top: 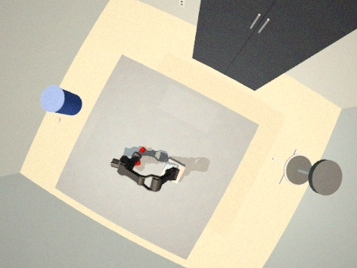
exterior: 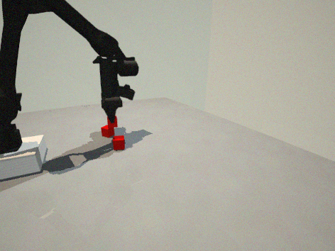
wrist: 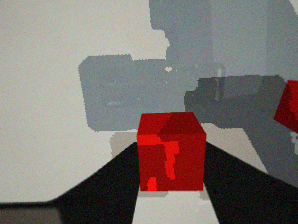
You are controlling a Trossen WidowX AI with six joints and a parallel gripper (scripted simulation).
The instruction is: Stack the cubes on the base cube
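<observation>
The red cube is 10 mm behind my gripper tip, 110 mm to the right of it and 40 mm below it.
</observation>
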